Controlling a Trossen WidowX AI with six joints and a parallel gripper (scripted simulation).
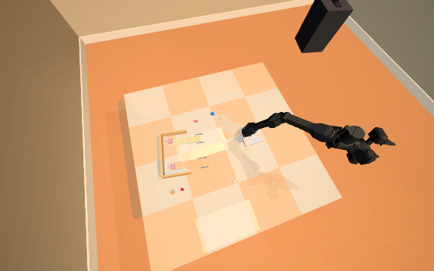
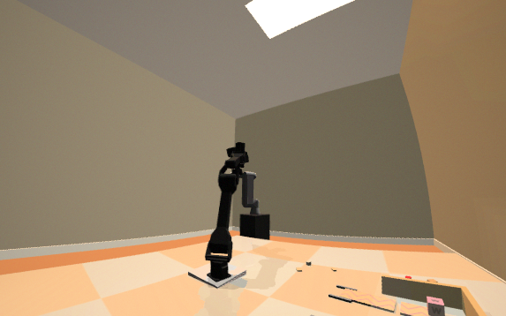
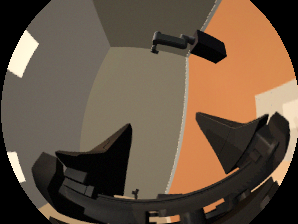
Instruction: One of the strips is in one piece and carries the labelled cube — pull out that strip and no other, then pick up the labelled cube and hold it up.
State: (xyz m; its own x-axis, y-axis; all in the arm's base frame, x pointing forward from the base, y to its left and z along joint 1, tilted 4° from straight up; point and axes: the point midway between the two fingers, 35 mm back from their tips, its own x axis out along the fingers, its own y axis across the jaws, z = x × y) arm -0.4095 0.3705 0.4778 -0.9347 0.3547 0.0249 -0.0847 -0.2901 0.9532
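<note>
Now: gripper tip 79 cm short of the pink block, 53 cm above it and 51 cm to the left of it.
</note>
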